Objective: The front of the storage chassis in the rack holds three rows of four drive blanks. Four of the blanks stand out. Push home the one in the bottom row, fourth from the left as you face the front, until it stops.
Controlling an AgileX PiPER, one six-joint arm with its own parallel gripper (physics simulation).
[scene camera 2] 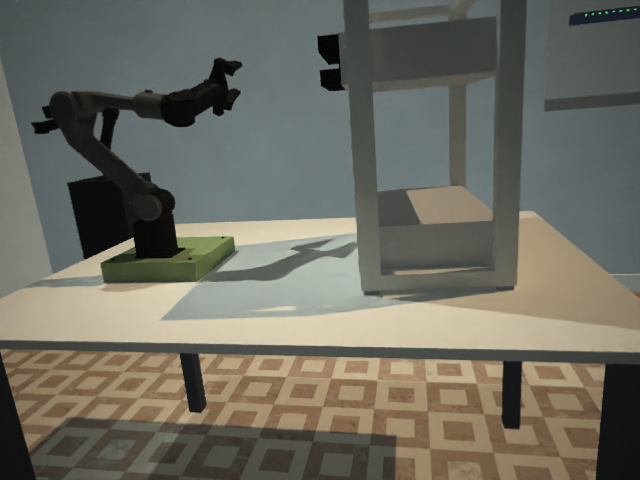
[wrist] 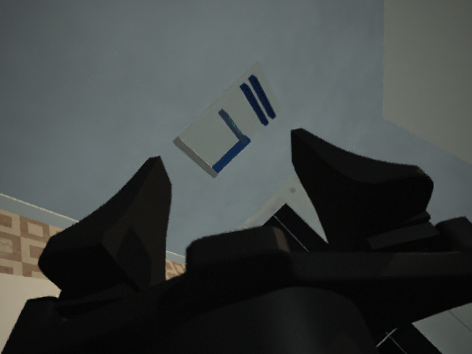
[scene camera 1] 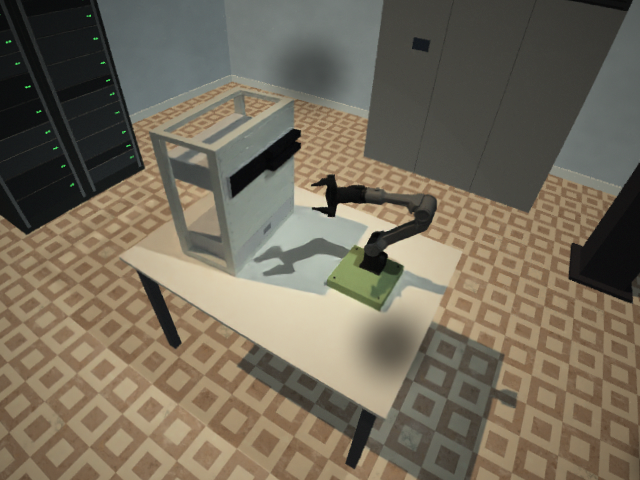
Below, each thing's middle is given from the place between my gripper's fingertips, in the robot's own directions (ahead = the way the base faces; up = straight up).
Scene:
I see the pale rack (scene camera 2: 446, 226) 44 cm ahead of my hand, 16 cm below it and 12 cm to the right of it.

